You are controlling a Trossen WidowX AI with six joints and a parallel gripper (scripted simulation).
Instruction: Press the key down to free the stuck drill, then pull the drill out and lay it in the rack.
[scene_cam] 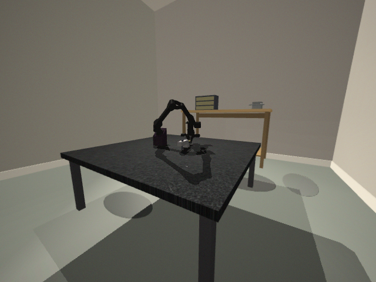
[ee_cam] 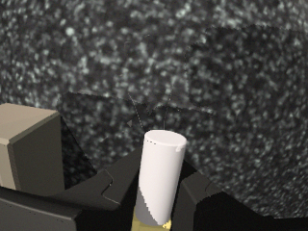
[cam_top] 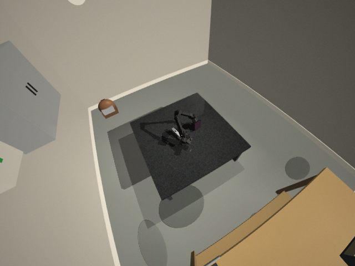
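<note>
Right now the drill is 10 mm ahead of my gripper tip, 40 mm to the right of it and 40 mm above it.
</note>
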